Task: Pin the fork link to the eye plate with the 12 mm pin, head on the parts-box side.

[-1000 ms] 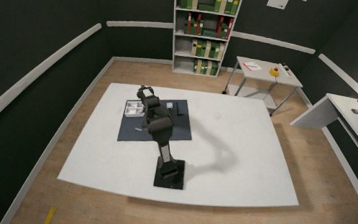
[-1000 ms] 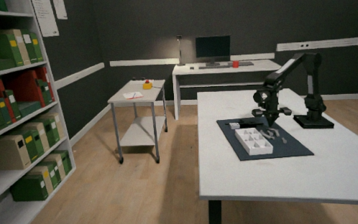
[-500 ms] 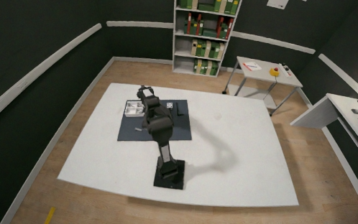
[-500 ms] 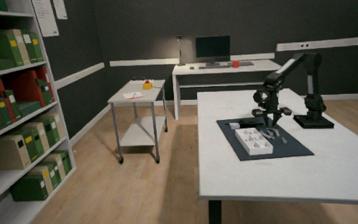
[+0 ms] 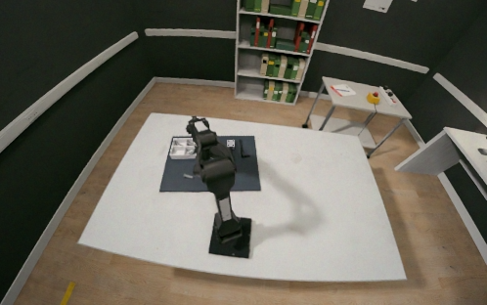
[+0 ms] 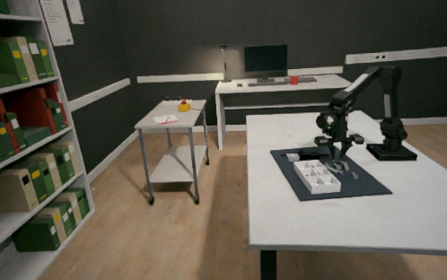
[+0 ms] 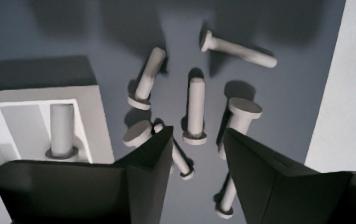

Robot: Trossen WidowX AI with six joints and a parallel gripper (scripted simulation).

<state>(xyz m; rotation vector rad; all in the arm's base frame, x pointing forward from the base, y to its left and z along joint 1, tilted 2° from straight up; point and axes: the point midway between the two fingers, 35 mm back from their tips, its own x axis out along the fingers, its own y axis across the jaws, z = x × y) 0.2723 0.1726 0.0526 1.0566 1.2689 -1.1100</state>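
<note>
Right now the pin is 7 cm below my hand, 4 cm ahead of it and 2 cm to the right of it. From my hand the other things lie so: dark blue mat (8 cm below, 7 cm ahead); then eye plate (10 cm to the right, 10 cm ahead, 7 cm below); then white parts box (11 cm to the left, 10 cm ahead, 7 cm below).
</note>
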